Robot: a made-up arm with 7 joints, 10 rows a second.
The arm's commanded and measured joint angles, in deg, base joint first. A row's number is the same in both.
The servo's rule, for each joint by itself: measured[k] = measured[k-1] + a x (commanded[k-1-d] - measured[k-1]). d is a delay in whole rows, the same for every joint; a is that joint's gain. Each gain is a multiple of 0.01, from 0.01 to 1. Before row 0 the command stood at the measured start. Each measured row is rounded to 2 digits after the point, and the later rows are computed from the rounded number. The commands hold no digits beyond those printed.
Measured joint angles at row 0: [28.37 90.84 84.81 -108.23 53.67 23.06 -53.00]
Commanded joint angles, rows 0 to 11: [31.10 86.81 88.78 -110.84 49.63 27.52 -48.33]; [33.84 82.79 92.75 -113.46 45.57 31.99 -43.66]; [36.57 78.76 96.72 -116.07 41.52 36.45 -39.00]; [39.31 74.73 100.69 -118.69 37.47 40.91 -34.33]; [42.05 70.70 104.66 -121.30 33.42 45.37 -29.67]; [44.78 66.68 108.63 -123.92 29.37 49.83 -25.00]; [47.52 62.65 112.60 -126.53 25.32 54.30 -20.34]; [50.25 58.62 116.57 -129.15 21.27 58.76 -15.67]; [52.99 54.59 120.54 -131.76 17.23 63.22 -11.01]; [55.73 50.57 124.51 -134.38 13.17 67.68 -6.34]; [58.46 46.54 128.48 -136.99 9.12 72.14 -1.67]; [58.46 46.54 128.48 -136.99 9.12 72.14 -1.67]
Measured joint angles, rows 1 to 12: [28.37 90.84 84.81 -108.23 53.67 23.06 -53.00]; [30.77 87.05 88.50 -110.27 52.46 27.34 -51.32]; [33.47 83.05 92.45 -112.76 50.39 31.80 -48.56]; [36.20 79.02 96.42 -115.34 47.73 36.26 -45.12]; [38.94 74.99 100.39 -117.95 44.65 40.72 -41.24]; [41.68 70.96 104.36 -120.56 41.28 45.18 -37.07]; [44.41 66.94 108.33 -123.18 37.71 49.64 -32.72]; [47.15 62.91 112.30 -125.79 33.99 54.11 -28.26]; [49.88 58.88 116.27 -128.41 30.17 58.57 -23.73]; [52.62 54.85 120.24 -131.02 26.29 63.03 -19.15]; [55.36 50.83 124.21 -133.64 22.35 67.49 -14.54]; [58.09 46.80 128.18 -136.25 18.38 71.95 -9.91]
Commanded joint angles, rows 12 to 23: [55.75 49.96 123.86 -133.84 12.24 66.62 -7.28]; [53.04 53.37 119.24 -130.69 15.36 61.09 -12.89]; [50.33 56.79 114.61 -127.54 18.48 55.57 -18.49]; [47.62 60.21 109.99 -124.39 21.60 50.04 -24.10]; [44.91 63.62 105.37 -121.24 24.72 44.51 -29.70]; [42.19 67.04 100.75 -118.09 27.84 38.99 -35.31]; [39.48 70.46 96.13 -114.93 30.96 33.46 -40.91]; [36.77 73.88 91.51 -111.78 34.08 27.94 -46.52]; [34.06 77.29 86.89 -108.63 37.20 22.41 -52.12]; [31.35 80.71 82.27 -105.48 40.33 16.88 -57.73]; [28.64 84.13 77.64 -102.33 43.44 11.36 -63.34]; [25.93 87.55 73.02 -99.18 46.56 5.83 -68.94]
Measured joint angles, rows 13 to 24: [58.42 46.56 128.46 -136.83 15.60 72.13 -6.94]; [56.07 49.76 124.18 -134.50 14.59 66.84 -7.06]; [53.40 53.15 119.59 -131.53 14.82 61.32 -9.16]; [50.70 56.57 114.96 -128.42 15.92 55.80 -12.52]; [47.99 59.99 110.34 -125.28 17.62 50.27 -16.69]; [45.28 63.40 105.72 -122.13 19.75 44.74 -21.37]; [42.56 66.82 101.10 -118.98 22.18 39.22 -26.39]; [39.85 70.24 96.48 -115.82 24.81 33.69 -31.62]; [37.14 73.66 91.86 -112.67 27.59 28.17 -36.98]; [34.43 77.07 87.24 -109.52 30.47 22.64 -42.43]; [31.72 80.49 82.62 -106.37 33.43 17.11 -47.94]; [29.01 83.91 77.99 -103.22 36.43 11.59 -53.48]
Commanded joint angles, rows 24 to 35: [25.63 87.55 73.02 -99.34 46.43 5.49 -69.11]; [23.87 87.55 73.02 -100.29 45.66 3.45 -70.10]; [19.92 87.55 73.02 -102.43 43.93 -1.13 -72.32]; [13.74 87.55 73.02 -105.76 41.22 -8.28 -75.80]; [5.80 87.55 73.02 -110.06 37.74 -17.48 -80.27]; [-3.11 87.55 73.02 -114.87 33.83 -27.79 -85.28]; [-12.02 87.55 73.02 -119.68 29.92 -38.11 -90.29]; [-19.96 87.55 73.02 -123.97 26.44 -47.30 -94.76]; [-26.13 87.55 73.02 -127.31 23.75 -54.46 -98.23]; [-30.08 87.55 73.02 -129.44 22.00 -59.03 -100.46]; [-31.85 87.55 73.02 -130.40 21.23 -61.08 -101.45]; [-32.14 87.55 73.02 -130.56 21.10 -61.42 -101.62]
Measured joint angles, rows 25 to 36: [26.30 87.33 73.37 -100.07 39.47 6.06 -59.05]; [25.71 87.54 73.04 -99.50 41.56 5.51 -62.67]; [24.09 87.55 73.02 -100.12 42.79 3.53 -65.34]; [20.42 87.55 73.02 -101.92 43.13 -0.94 -67.85]; [14.54 87.55 73.02 -104.92 42.56 -7.99 -70.71]; [6.85 87.55 73.02 -108.93 41.11 -17.10 -74.15]; [-1.91 87.55 73.02 -113.56 38.93 -27.36 -78.16]; [-10.81 87.55 73.02 -118.33 36.23 -37.68 -82.53]; [-18.86 87.55 73.02 -122.73 33.29 -46.92 -86.93]; [-25.26 87.55 73.02 -126.30 30.43 -54.16 -91.00]; [-29.50 87.55 73.02 -128.75 27.90 -58.84 -94.41]; [-31.57 87.55 73.02 -130.04 25.90 -60.99 -96.94]
